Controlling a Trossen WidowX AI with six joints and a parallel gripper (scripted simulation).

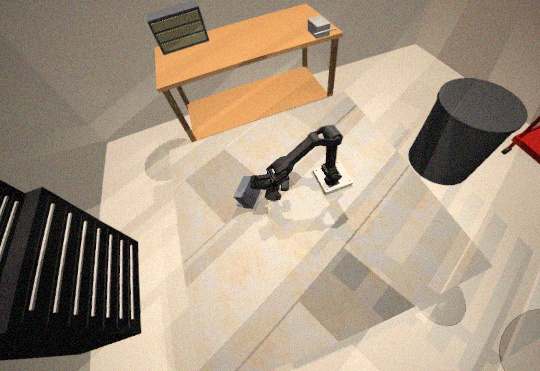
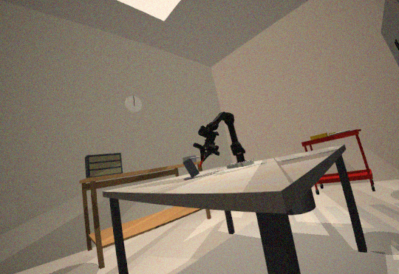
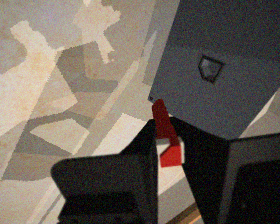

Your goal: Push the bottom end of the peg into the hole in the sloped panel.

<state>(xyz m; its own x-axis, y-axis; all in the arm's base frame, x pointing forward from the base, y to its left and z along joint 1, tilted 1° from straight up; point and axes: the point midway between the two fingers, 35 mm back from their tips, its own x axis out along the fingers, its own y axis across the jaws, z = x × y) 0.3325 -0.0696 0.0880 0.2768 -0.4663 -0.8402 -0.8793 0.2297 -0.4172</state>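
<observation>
The grey sloped panel lies 9 cm ahead of my gripper tip, 2 cm to the right of it and 3 cm below it. Round my gripper tip: red peg 1 cm to the left, 1 cm above.
</observation>
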